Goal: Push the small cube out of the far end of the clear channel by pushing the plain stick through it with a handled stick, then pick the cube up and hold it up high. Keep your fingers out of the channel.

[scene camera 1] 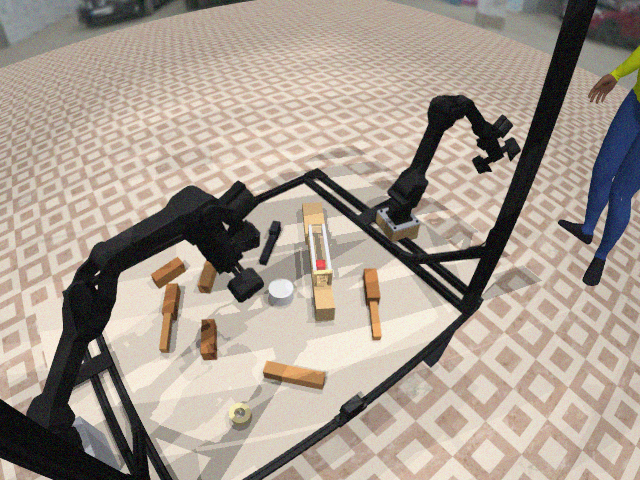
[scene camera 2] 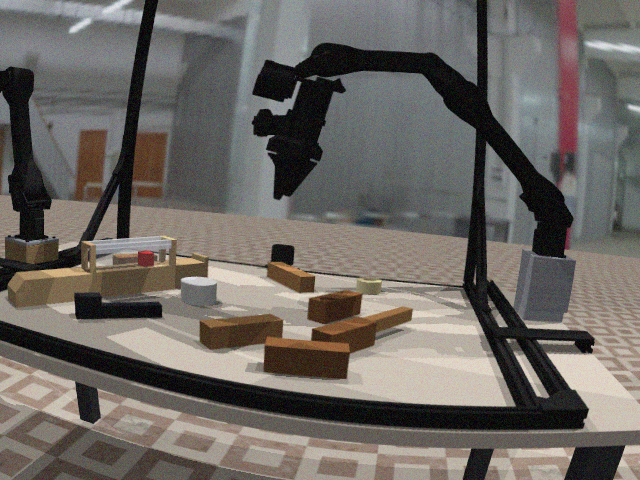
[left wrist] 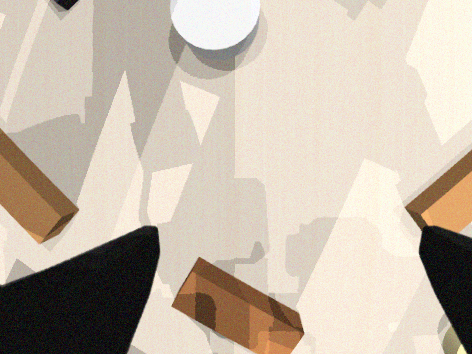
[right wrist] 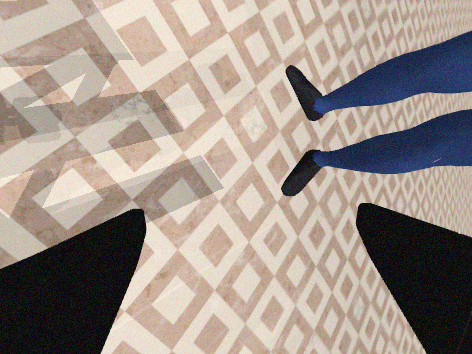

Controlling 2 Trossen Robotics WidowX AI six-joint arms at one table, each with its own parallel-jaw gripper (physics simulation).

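The clear channel lies on a wooden base in the middle of the table. The small red cube sits inside it, with the plain stick behind it in the channel. An orange handled stick lies right of the channel; another handled stick lies at the left. My left gripper is open and empty, high above the table left of the white cylinder. My right gripper is open and empty, off the table over the floor.
A black handled stick lies left of the channel. Several brown blocks and a yellow ring are scattered about. A black frame rims the table. A person's blue legs show on the floor.
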